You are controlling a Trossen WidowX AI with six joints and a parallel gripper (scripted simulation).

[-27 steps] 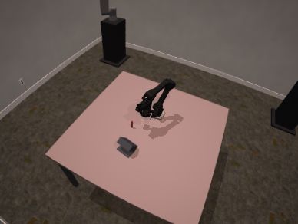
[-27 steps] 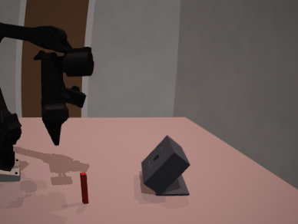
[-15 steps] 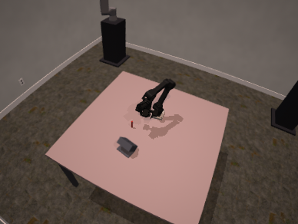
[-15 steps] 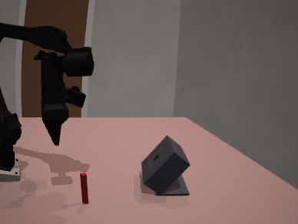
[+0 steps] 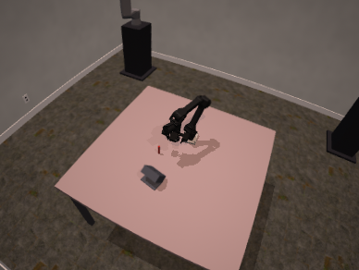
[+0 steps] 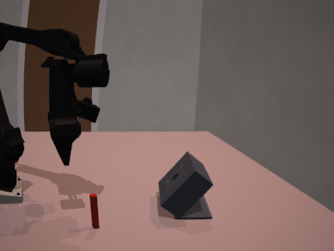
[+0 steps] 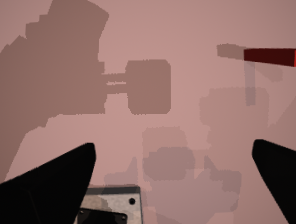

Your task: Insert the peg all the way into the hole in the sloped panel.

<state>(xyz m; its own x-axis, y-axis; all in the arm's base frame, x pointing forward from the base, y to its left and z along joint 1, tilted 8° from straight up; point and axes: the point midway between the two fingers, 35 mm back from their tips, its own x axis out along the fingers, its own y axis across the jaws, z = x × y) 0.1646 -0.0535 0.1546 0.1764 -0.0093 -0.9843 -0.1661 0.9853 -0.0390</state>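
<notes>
The red peg is 120 mm below my hand, 90 mm to the right of it and 60 mm ahead of it. From my hand the other things lie so: grey base plate (300 mm ahead, 160 mm below, 20 mm to the right).
</notes>
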